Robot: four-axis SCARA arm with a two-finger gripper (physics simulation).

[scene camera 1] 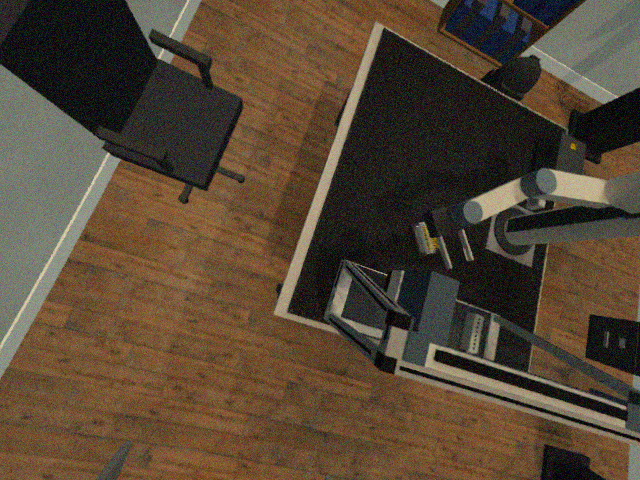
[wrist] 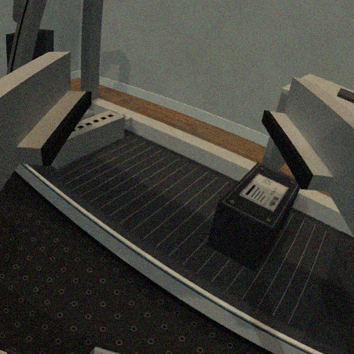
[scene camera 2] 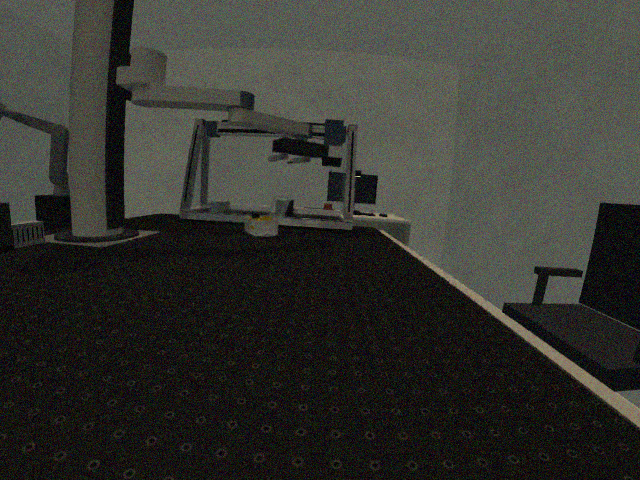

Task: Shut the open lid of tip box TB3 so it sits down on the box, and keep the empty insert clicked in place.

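Seen in the pictures: gripper, fingertip midpoint: (scene camera 1: 460, 264) (scene camera 2: 279, 160); arm's base at its link origin: (scene camera 1: 511, 231) (scene camera 2: 98, 239).
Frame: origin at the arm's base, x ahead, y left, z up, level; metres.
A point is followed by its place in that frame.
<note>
Tip box TB3 (scene camera 1: 425, 240) @(x 0.557, y 0.266, z 0.123 m) (scene camera 2: 261, 227) @(x 0.511, y 0.159, z 0.050 m) is a small pale box with a yellow insert on the dark table (scene camera 1: 413, 103) @(x 0.736, y -0.415, z 0.013 m) (scene camera 2: 310, 335) @(x 0.712, y -0.468, z 0.013 m). My gripper's body partly hides it in scene camera 1. Its pale open lid is too small there to tell its angle, and the seating of the insert cannot be made out. A pale edge at the bottom of the wrist view may be part of the box. My gripper (scene camera 1: 457, 253) @(x 0.527, y 0.363, z 0.299 m) (scene camera 2: 287, 159) @(x 0.527, y 0.363, z 0.299 m) (wrist: 180, 83) is shut and empty, with a gap left between its two fingers. It hangs high above the table, beside the box in scene camera 1.
A gantry frame (scene camera 2: 354, 170) @(x 0.846, y 0.518, z 0.291 m) stands beyond the box, with a ribbed dark deck (wrist: 150, 200) that holds a black labelled block (wrist: 245, 225) and a pale slotted block (wrist: 95, 135). The arm's column (scene camera 2: 90, 129) @(x 0.039, y -0.064, z 0.331 m) rises from the table. A black chair (scene camera 1: 180, 124) stands beside the table.
</note>
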